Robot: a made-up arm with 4 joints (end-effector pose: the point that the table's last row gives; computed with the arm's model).
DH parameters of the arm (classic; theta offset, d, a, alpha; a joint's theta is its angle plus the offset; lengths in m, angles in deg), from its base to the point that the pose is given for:
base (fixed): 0 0.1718 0 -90
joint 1: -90 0.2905 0.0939 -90
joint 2: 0 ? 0.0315 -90
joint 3: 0 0.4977 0.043 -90
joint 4: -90 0.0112 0.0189 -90
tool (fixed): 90 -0.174 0 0
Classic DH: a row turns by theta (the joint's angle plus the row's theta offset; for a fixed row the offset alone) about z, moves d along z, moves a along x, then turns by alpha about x.
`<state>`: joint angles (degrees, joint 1 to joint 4).
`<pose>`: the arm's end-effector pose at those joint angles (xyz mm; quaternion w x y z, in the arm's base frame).
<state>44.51 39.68 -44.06 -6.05</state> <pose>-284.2 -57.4 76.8 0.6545 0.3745 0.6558 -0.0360</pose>
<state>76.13 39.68 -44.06 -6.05</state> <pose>-291.8 -57.4 239.9 0.4511 0.3505 0.8093 -0.1366</pose>
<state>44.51 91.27 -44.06 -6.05</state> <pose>-379.5 357.1 -20.1 0.4621 0.7403 0.4874 -0.0286</pose>
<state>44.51 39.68 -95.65 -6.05</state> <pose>-245.9 -128.4 159.2 0.3039 0.3226 0.8909 0.0996</pose>
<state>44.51 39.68 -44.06 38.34</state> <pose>-294.5 -174.6 16.4 0.7475 0.0995 0.6208 0.2144</pose>
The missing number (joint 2, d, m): -0.0362
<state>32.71 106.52 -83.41 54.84</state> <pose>-358.7 439.3 -240.6 0.6144 0.4971 0.2926 0.5383</pose>
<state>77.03 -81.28 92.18 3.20</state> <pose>623.2 235.7 219.1 0.7502 -0.0822 -0.1181 0.6454</pose>
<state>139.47 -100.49 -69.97 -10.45</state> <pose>495.5 375.8 -155.9 0.1043 0.6438 -0.6559 -0.3801</pose>
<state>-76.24 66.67 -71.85 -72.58</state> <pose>181.1 126.0 60.0 0.5835 0.6159 0.2869 0.4448</pose>
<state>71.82 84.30 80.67 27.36</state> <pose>-452.6 227.7 -43.6 0.7559 -0.0198 0.0986 -0.6469</pose>
